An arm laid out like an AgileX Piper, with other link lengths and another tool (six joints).
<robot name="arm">
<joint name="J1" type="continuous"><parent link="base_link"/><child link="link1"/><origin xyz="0.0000 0.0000 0.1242" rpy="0.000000 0.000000 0.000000"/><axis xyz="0 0 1"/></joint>
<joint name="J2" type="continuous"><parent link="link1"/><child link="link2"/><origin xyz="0.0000 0.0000 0.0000" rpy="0.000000 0.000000 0.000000"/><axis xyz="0 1 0"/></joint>
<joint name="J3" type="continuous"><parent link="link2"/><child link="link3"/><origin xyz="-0.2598 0.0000 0.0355" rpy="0.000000 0.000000 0.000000"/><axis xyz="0 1 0"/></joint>
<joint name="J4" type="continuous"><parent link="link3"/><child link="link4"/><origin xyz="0.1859 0.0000 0.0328" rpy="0.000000 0.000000 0.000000"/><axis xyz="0.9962 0 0.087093"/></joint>
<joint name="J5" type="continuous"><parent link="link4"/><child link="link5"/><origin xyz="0.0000 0.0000 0.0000" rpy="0.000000 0.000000 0.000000"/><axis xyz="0 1 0"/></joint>
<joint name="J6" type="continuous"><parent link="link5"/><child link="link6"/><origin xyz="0.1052 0.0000 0.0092" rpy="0.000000 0.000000 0.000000"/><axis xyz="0.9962 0 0.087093"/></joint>
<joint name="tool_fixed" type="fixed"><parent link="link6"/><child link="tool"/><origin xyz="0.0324 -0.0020 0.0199" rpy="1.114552 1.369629 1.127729"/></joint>
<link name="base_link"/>
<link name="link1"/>
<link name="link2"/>
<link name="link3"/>
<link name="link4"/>
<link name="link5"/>
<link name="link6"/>
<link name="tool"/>
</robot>
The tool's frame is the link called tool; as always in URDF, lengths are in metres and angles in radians. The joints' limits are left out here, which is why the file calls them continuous.
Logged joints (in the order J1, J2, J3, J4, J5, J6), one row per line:
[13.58 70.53 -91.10 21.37 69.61 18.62]
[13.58 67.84 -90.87 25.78 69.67 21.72]
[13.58 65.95 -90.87 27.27 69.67 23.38]
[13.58 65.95 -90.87 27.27 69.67 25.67]
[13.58 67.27 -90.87 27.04 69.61 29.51]
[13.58 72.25 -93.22 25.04 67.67 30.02]
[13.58 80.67 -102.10 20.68 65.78 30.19]
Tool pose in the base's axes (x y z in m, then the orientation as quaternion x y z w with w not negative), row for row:
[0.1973 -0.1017 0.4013 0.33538 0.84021 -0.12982 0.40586]
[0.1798 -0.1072 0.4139 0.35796 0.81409 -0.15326 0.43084]
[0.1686 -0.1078 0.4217 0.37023 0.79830 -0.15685 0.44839]
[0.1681 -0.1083 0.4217 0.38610 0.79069 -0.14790 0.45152]
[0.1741 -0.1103 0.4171 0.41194 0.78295 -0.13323 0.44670]
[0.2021 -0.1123 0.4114 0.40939 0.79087 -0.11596 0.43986]
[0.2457 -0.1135 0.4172 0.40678 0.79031 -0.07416 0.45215]
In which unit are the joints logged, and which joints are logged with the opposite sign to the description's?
The joints are logged in degrees. Opposite sign: J1, J4.
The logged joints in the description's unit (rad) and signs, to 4 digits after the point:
[-0.2370 1.2310 -1.5900 -0.3730 1.2149 0.3250]
[-0.2370 1.1840 -1.5860 -0.4499 1.2160 0.3791]
[-0.2370 1.1510 -1.5860 -0.4760 1.2160 0.4081]
[-0.2370 1.1510 -1.5860 -0.4760 1.2160 0.4480]
[-0.2370 1.1741 -1.5860 -0.4719 1.2149 0.5150]
[-0.2370 1.2610 -1.6270 -0.4370 1.1811 0.5239]
[-0.2370 1.4080 -1.7820 -0.3609 1.1481 0.5269]

